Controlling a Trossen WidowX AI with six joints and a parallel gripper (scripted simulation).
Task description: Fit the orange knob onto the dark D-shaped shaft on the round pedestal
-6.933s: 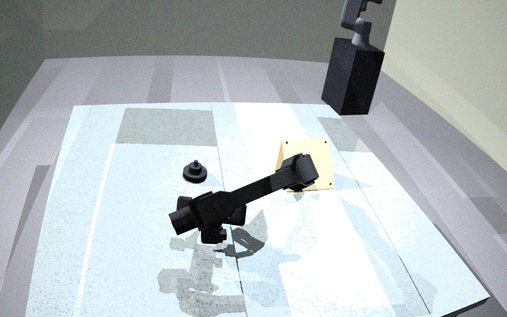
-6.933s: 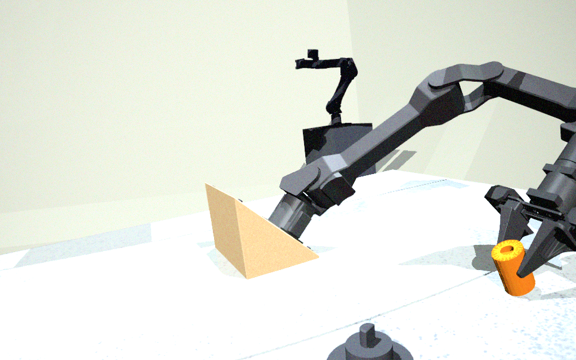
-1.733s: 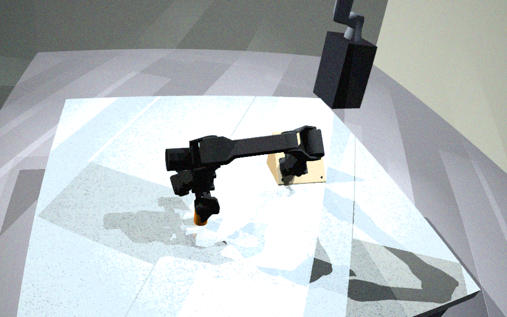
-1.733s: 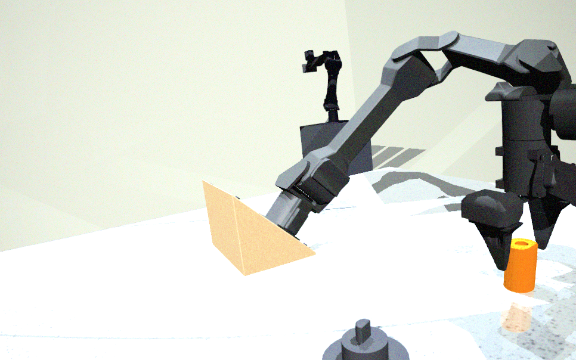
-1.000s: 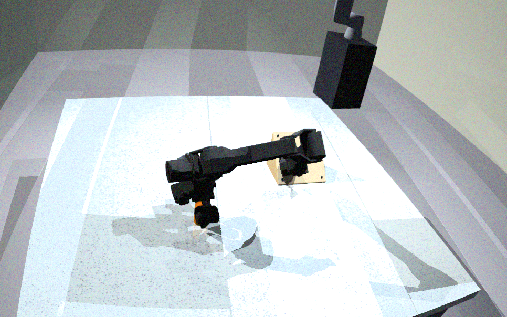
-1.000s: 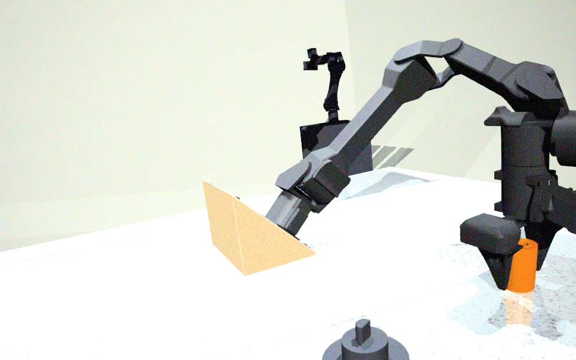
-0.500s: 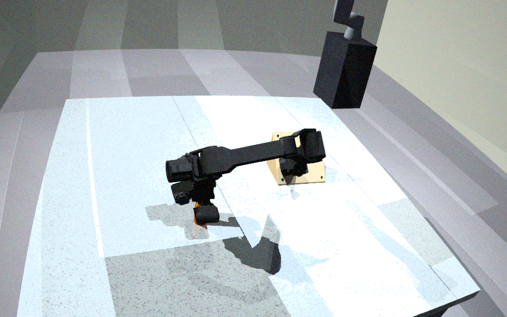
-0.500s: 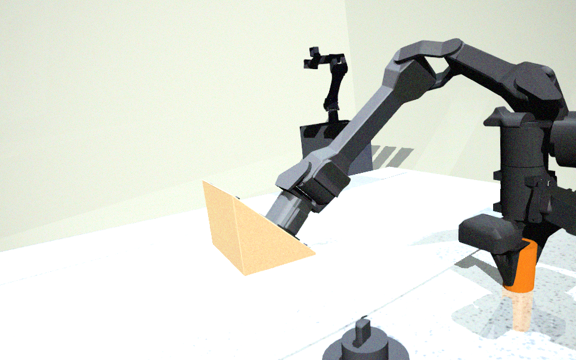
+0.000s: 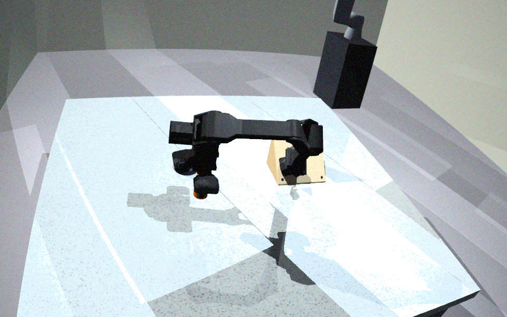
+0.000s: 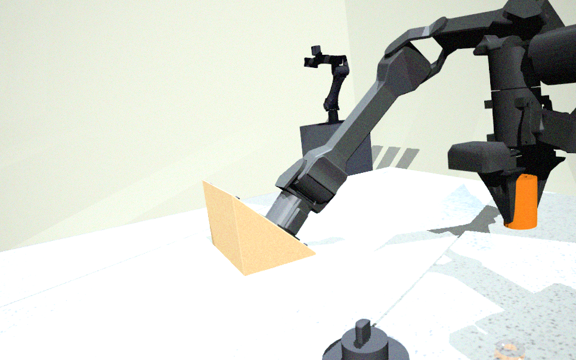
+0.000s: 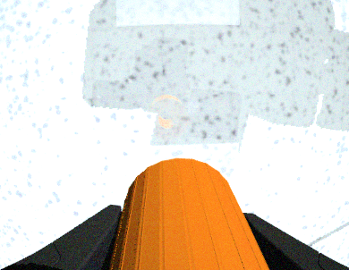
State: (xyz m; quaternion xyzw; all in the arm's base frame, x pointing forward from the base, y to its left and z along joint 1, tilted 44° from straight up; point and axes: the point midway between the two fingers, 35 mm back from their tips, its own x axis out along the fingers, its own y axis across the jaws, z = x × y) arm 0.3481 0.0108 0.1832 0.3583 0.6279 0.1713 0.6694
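My gripper tip is 3 cm past the round dark pedestal, 25 cm to the left of it and 7 cm above it. Round my gripper tip: orange knob: 2 cm above.
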